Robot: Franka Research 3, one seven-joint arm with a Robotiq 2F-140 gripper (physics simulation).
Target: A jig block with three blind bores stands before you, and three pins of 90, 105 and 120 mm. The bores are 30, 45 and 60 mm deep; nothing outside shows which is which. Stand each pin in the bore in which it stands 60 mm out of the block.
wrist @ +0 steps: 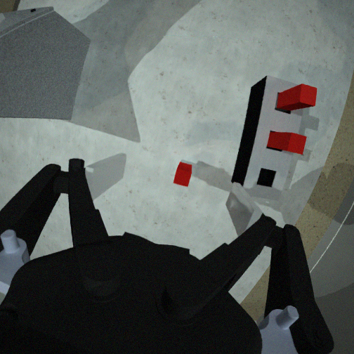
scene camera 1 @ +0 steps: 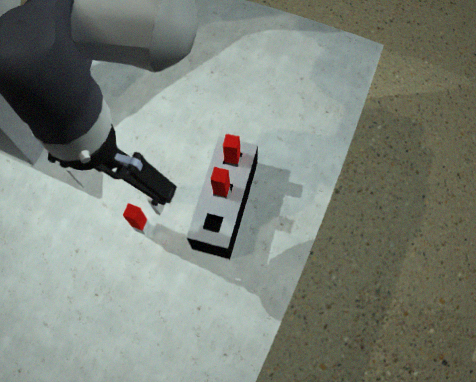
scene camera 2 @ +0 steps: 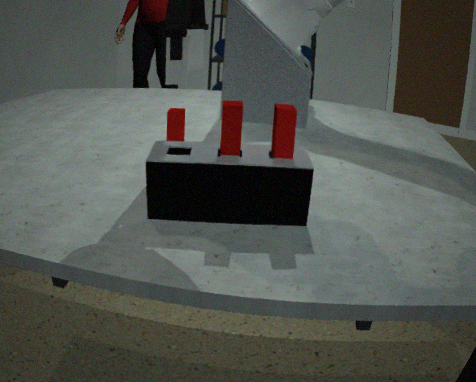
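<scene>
The jig block (scene camera 1: 220,239) (scene camera 2: 227,192) (wrist: 272,159) has red pins standing upright in two bores: a middle pin (scene camera 1: 220,182) (scene camera 2: 231,128) (wrist: 288,142) and an end pin (scene camera 1: 231,149) (scene camera 2: 284,131) (wrist: 300,96). They stick out by about the same height; their lengths cannot be told for sure. The bore at the other end (scene camera 1: 213,222) (scene camera 2: 179,151) (wrist: 265,177) is empty. A third red pin (scene camera 1: 135,217) (scene camera 2: 175,124) (wrist: 183,174) stands upright on the table beside the block, its foot hidden in scene camera 2. My gripper (scene camera 1: 117,193) (wrist: 176,179) is open and empty above the table near this pin.
The pale table (scene camera 1: 90,280) (scene camera 2: 390,240) (wrist: 170,95) ends beyond the block, with speckled floor past its edge. The grey robot base (scene camera 2: 265,85) (wrist: 40,70) stands behind. In scene camera 1 one fingertip is between the loose pin and the block. A person (scene camera 2: 150,45) stands in the background.
</scene>
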